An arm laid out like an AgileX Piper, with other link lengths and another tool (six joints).
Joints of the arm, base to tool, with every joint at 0 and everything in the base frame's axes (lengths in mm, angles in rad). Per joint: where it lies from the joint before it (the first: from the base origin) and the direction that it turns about. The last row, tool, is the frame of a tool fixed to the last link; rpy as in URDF.
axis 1: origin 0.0 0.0 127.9 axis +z
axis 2: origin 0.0 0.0 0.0 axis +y
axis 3: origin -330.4 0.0 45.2 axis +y
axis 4: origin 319.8 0.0 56.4 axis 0.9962 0 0.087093
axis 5: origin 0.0 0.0 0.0 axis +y
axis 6: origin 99.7 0.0 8.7 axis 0.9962 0 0.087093
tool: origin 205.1 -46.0 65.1 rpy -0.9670 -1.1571 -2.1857
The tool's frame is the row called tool.
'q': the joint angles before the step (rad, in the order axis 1, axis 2, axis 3, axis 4, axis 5, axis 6). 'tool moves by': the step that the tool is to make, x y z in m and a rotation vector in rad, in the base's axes. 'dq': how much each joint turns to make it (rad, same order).
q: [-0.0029, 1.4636, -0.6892, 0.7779, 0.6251, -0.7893]
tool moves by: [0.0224, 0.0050, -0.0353, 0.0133, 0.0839, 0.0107]
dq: [0.0000, 0.1738, -0.1097, 0.0000, 0.0258, 0.0035]
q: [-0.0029, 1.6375, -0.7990, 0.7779, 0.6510, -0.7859]
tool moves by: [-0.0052, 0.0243, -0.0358, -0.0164, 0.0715, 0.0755]
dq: [0.0549, 0.1089, -0.0463, -0.0292, 0.0096, 0.0054]
